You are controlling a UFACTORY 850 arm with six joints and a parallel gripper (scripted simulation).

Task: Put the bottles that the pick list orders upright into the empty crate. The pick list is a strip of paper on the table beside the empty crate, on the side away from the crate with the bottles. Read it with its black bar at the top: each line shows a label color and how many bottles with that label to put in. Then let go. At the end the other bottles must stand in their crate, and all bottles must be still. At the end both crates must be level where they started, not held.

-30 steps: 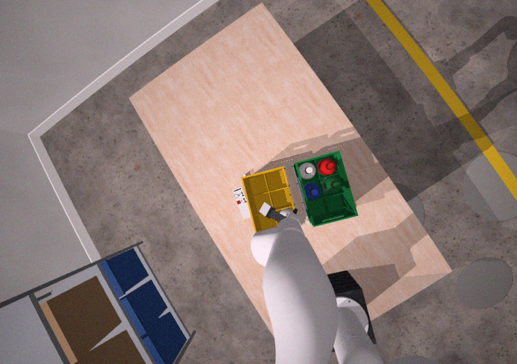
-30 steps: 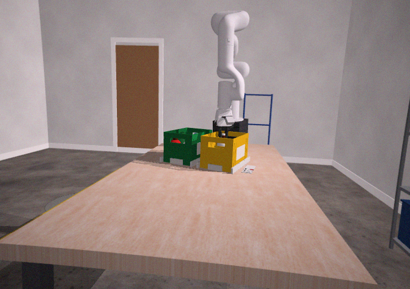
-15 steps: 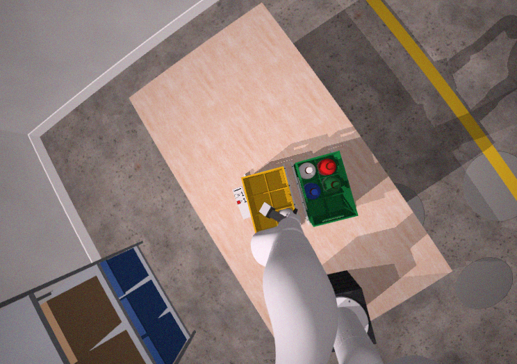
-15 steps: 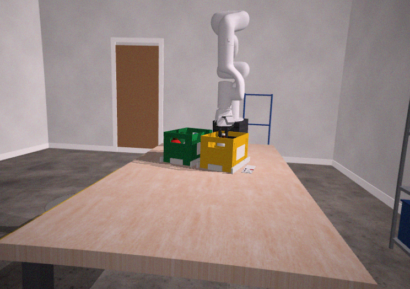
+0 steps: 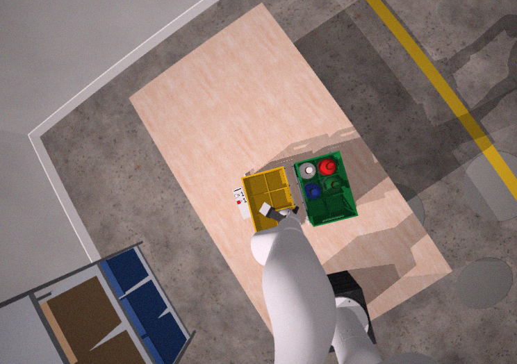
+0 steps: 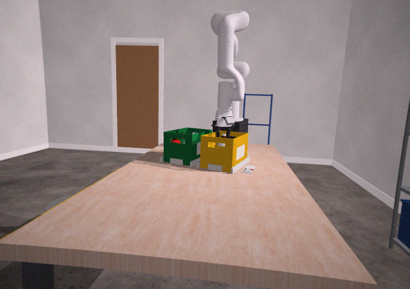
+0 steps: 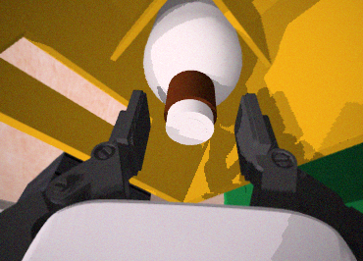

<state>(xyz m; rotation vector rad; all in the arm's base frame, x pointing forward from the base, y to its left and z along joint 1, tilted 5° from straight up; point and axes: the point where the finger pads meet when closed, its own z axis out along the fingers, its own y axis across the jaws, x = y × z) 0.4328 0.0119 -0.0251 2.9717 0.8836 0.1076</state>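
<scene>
Now: hand 120 mm short of the red-label bottle, 260 mm to the left of it and 70 mm above it. Round my hand: blue-label bottle 60 mm ahead, 150 mm to the right, 70 mm below; yellow crate 100 mm ahead, 30 mm to the left, 70 mm below; green crate 50 mm ahead, 200 mm to the right, 70 mm below.
</scene>
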